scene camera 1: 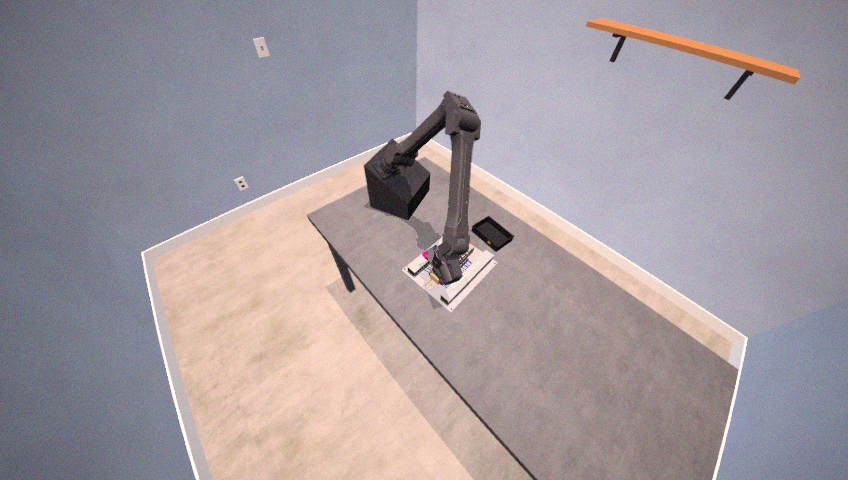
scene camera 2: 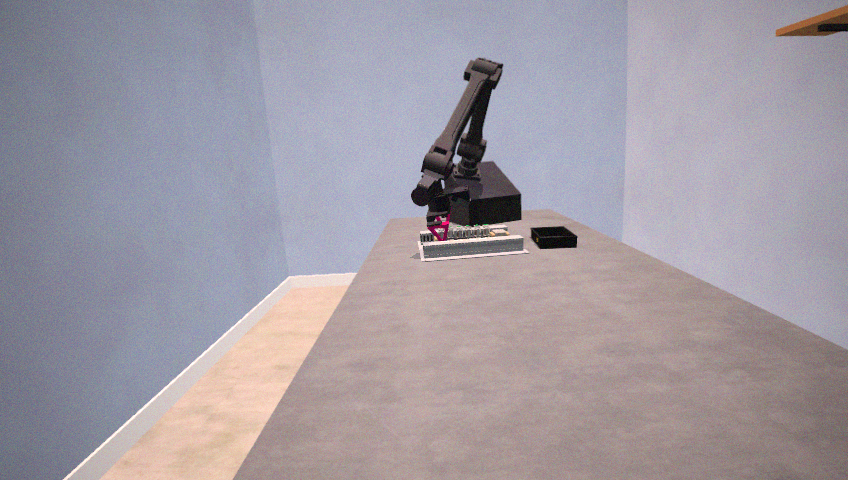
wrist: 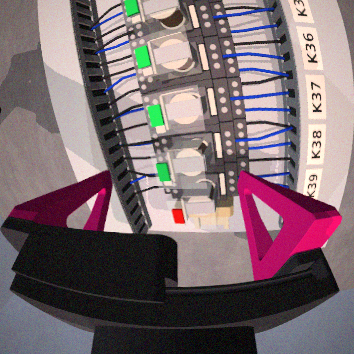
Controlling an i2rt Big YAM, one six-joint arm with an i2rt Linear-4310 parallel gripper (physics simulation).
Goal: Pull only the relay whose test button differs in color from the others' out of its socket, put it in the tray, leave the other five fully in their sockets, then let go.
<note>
I see my gripper [wrist: 174, 177], a clear relay [wrist: 188, 207] and a white panel [wrist: 155, 199].
</note>
